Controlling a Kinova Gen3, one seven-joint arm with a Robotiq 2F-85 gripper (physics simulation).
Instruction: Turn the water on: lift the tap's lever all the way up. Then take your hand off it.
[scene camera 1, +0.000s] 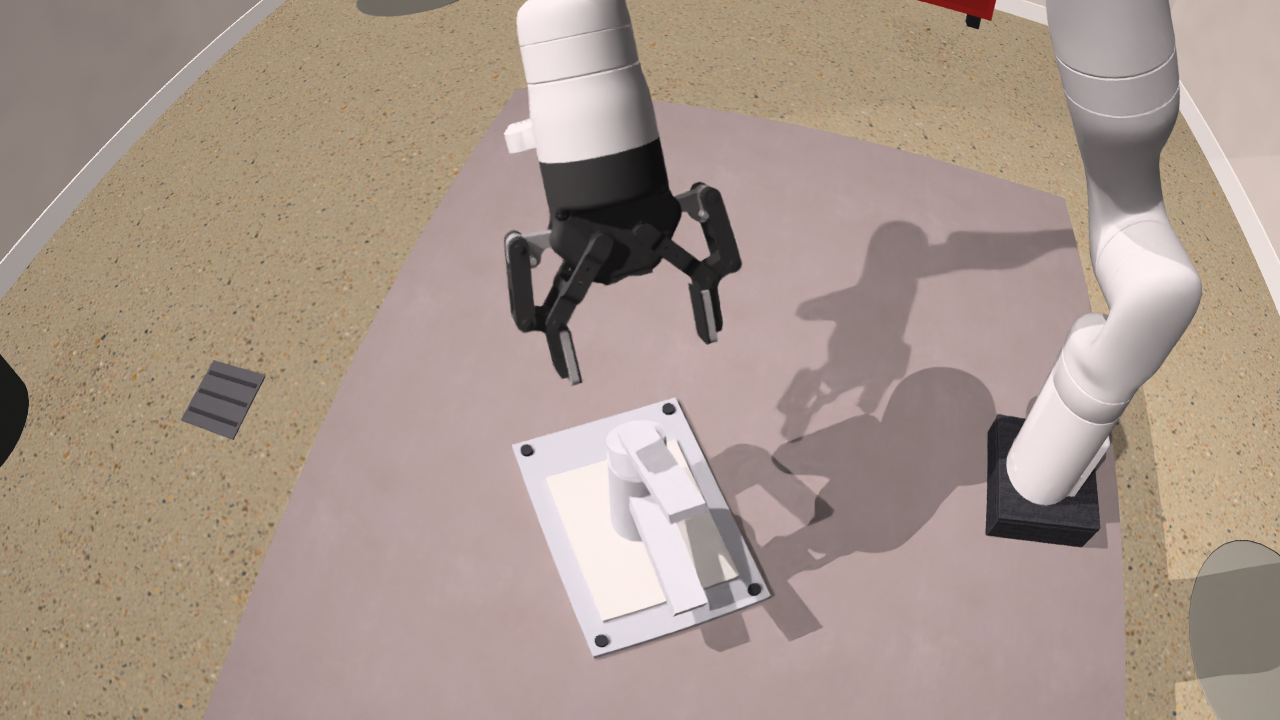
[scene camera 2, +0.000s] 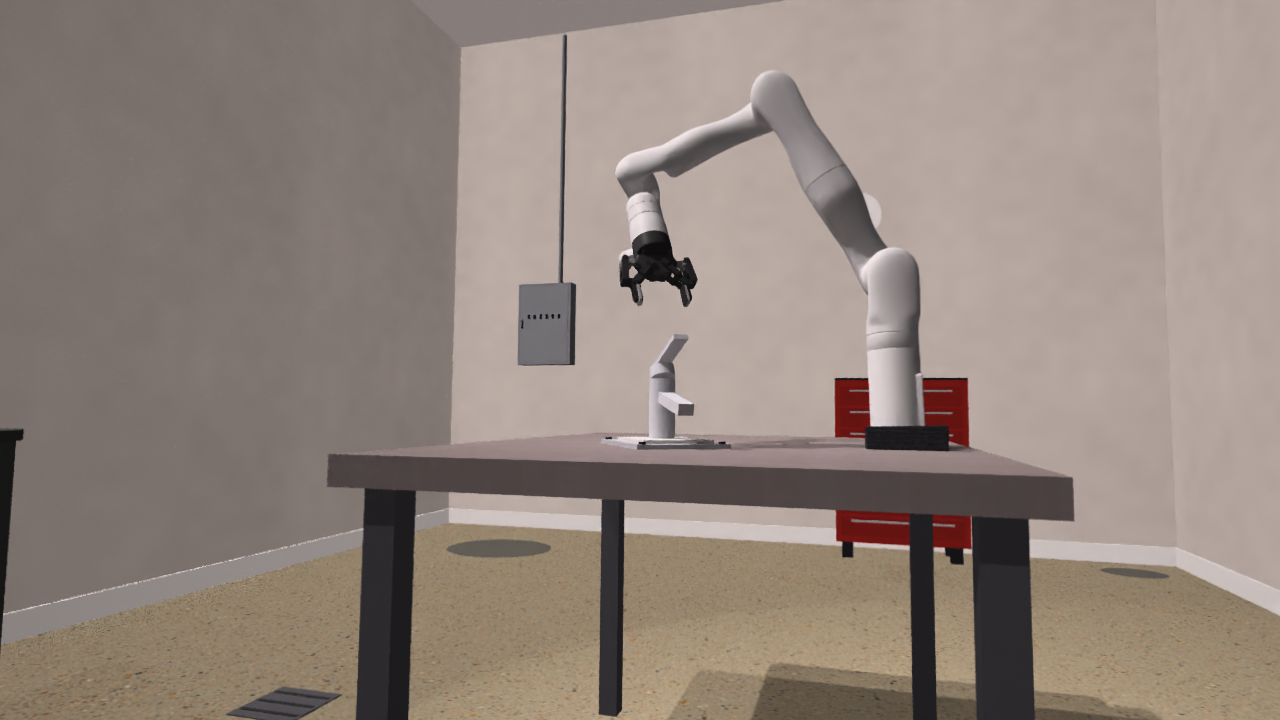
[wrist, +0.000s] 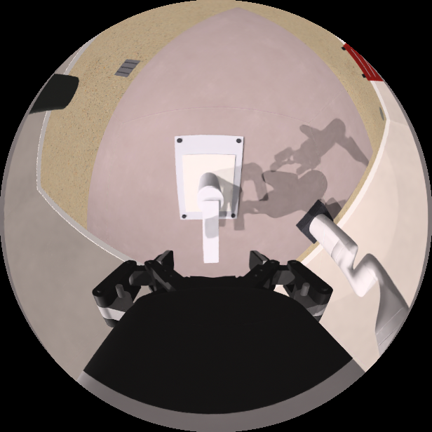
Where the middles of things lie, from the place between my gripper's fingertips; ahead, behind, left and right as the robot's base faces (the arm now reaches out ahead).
I see my gripper 110 mm above the tap lever (scene camera 1: 638, 448), 20 mm to the right of it and 10 mm past it. Round my hand: pale base plate (scene camera 1: 584, 445) (260 mm below, 10 mm to the right).
